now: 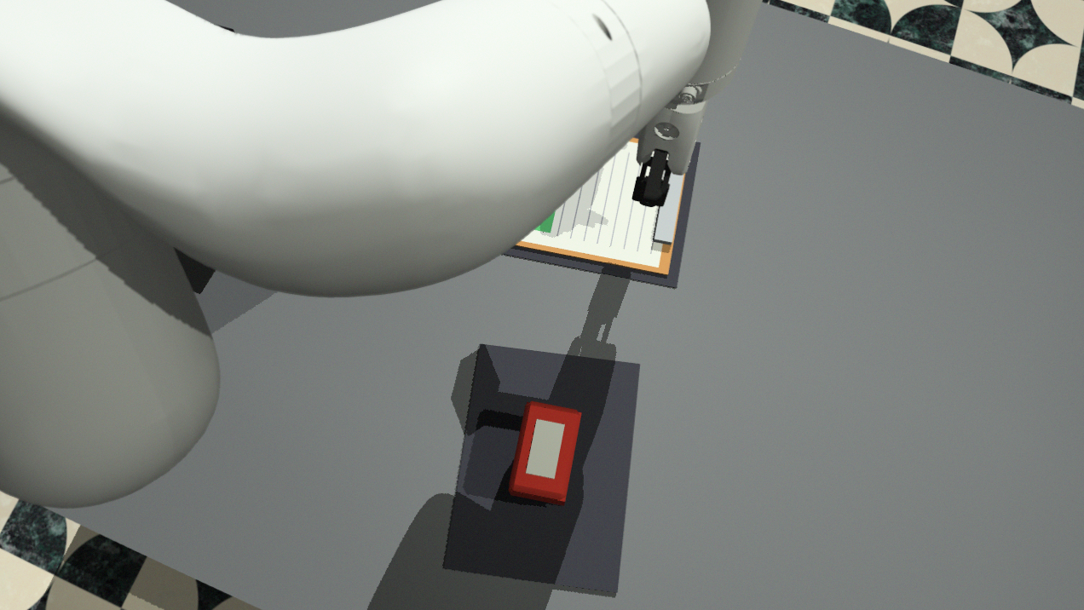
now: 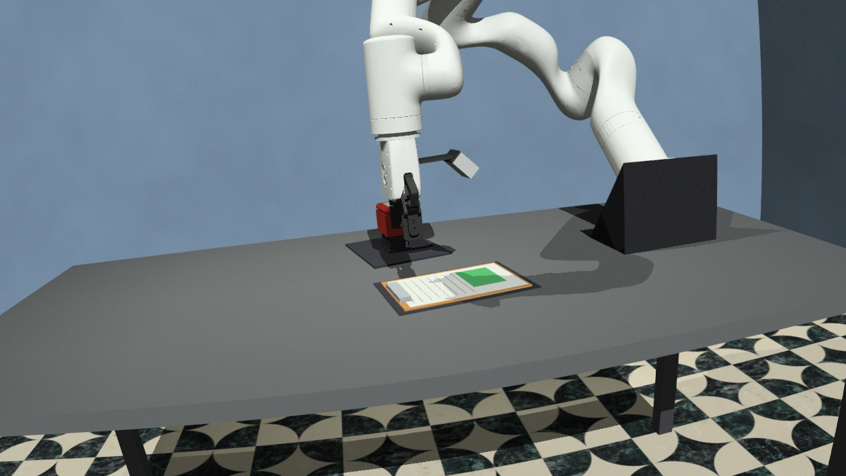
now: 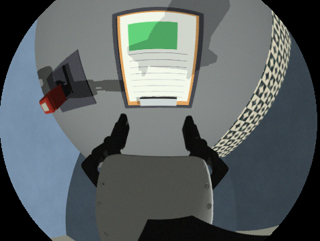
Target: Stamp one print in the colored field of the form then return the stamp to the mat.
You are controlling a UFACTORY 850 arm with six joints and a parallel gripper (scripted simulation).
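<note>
Right now my hand is 310 mm to the left of the red stamp, 60 mm above it and 10 mm past it. From my hand the other things lie so: dark mat (310 mm to the right, 110 mm below, 10 mm behind); then black base (310 mm to the right, 100 mm below, 10 mm behind); then form (110 mm below, 50 mm behind).
</note>
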